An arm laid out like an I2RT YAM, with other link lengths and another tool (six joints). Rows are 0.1 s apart.
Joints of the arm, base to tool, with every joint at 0 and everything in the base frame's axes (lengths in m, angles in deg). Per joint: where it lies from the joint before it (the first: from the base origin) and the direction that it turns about. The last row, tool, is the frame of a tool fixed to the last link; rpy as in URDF.
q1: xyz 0 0 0.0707 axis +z
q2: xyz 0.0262 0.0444 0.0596 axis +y
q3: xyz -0.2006 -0.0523 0 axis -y
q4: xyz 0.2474 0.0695 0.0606 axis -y
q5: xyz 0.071 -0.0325 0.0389 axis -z
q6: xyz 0.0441 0 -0.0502 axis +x
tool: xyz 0.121 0.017 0.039 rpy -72 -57.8 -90
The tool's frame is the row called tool.
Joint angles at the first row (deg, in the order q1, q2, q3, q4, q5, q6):
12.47 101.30 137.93 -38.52 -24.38 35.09
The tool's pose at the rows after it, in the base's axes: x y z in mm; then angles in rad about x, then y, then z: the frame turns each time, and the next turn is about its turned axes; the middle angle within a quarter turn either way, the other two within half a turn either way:
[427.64, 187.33, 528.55, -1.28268, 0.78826, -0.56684]
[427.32, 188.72, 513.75, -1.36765, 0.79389, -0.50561]
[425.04, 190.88, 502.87, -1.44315, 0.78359, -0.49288]
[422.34, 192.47, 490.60, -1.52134, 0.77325, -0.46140]
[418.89, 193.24, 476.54, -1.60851, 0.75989, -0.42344]
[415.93, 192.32, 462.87, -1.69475, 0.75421, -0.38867]
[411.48, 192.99, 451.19, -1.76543, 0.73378, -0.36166]
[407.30, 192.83, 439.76, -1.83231, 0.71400, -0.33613]
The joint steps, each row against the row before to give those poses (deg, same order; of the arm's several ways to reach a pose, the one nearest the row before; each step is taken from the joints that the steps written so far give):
0.00 0.52 -0.05 -3.41 -0.39 -0.02
0.00 0.09 0.00 -3.67 -0.05 -1.99
0.00 0.00 0.00 -2.93 0.04 -4.07
0.00 0.00 0.00 -3.26 0.03 -3.25
-0.07 0.00 0.01 -3.74 0.13 -3.50
0.00 0.00 -0.01 -3.56 0.96 -3.32
0.02 0.00 0.01 -3.15 0.24 -3.06
-0.02 0.02 -0.05 -2.97 0.39 -2.86

